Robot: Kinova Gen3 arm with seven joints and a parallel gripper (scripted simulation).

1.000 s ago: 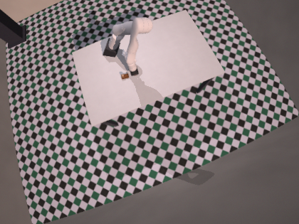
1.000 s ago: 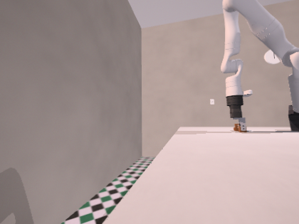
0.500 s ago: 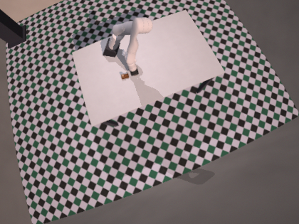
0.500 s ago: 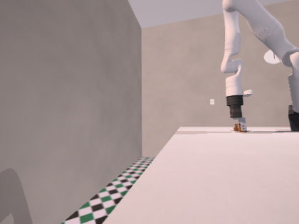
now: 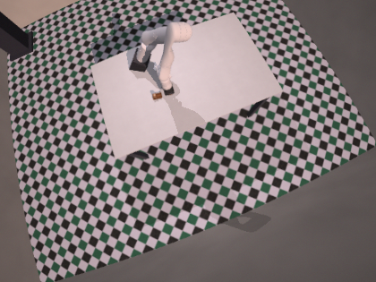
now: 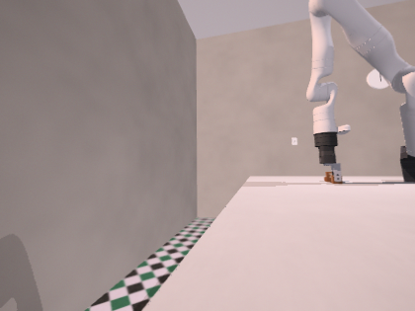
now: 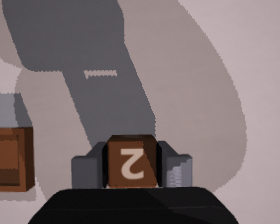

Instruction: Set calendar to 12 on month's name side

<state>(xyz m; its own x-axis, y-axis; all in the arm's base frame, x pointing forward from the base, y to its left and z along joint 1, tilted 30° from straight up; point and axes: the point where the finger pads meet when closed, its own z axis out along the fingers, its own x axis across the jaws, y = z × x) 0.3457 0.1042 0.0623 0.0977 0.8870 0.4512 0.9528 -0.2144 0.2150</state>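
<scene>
The brown cube is 1 cm below my hand. The rest, counted from my hand: brown wooden tray: 11 cm to the right, 2 cm below, 1 cm behind.
</scene>
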